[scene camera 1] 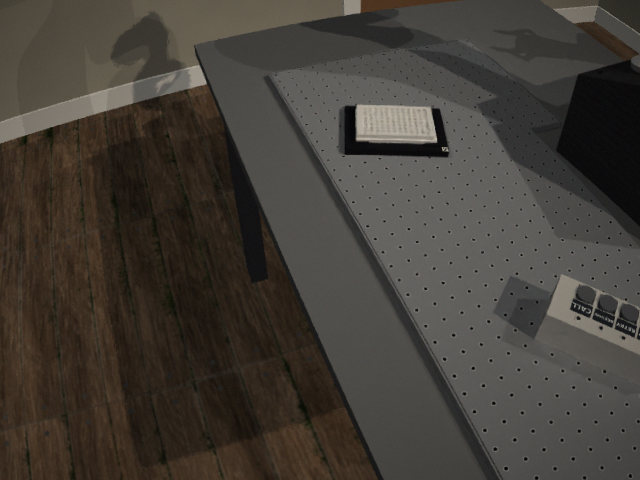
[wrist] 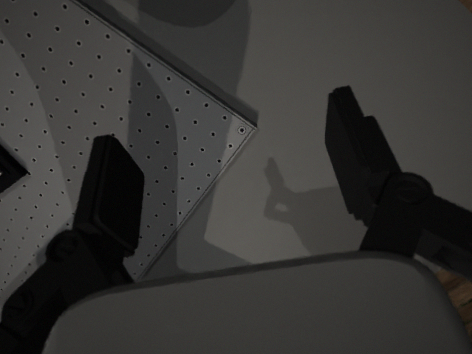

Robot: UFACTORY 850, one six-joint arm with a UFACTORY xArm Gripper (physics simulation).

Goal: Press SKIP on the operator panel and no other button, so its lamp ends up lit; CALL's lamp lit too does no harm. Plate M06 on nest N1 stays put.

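The operator panel (scene camera 1: 584,341) is a pale sloped box at the right edge of the scene view, cut off by the frame. Its round grey buttons include CALL (scene camera 1: 585,293), one whose label is hard to read, and RETRY (scene camera 1: 629,312); SKIP does not show. No lamp there looks lit. The white plate (scene camera 1: 395,122) lies on a black nest (scene camera 1: 397,149) near the far end of the board. My gripper (wrist: 225,135) is open and empty in the wrist view, above a corner of the board. It does not show in the scene view, so its distance to the panel cannot be told.
The perforated board (scene camera 1: 444,206) (wrist: 155,135) lies on the grey table (scene camera 1: 310,248) (wrist: 310,75). A large black box (scene camera 1: 607,129) stands at the right of the scene view. A dark corner (wrist: 11,170) of an object shows at the wrist view's left edge. Arm shadows cross the board and table.
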